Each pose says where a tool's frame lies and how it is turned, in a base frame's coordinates. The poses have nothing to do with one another.
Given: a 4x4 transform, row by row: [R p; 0 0 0 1], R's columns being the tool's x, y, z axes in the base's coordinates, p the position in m. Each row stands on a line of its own.
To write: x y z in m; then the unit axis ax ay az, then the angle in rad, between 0 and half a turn. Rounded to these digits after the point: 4 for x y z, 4 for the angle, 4 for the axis.
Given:
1:
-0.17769, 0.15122, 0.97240, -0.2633
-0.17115, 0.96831, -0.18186, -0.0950
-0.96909, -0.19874, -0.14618, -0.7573
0, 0, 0, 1
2:
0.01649, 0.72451, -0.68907, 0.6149
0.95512, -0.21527, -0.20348, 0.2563
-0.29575, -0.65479, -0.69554, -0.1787
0, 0, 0, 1
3:
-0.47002, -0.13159, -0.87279, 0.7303
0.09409, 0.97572, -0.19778, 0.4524
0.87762, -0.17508, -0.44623, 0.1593
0, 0, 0, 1
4:
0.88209, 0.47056, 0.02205, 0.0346
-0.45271, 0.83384, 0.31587, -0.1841
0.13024, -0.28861, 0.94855, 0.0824
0, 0, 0, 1
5:
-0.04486, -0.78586, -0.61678, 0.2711
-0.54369, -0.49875, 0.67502, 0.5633
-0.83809, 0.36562, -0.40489, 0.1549
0, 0, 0, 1
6:
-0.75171, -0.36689, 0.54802, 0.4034
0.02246, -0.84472, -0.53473, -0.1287
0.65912, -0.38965, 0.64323, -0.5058
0, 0, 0, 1
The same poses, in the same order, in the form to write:
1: -0.2633, -0.0950, -0.7573, -0.0086, 0.9865, -0.1638, 1.7495
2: 0.6149, 0.2563, -0.1787, -0.7035, -0.6131, 0.3595, 2.8151
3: 0.7303, 0.4524, 0.1593, 0.0129, -0.9917, 0.1279, 2.0604
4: 0.0346, -0.1841, 0.0824, -0.5451, -0.0976, -0.8326, 0.5877
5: 0.2711, 0.5633, 0.1549, -0.6861, 0.4908, 0.5370, 2.9142
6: 0.4034, -0.1287, -0.5058, 0.3373, -0.2583, 0.9053, 2.9249
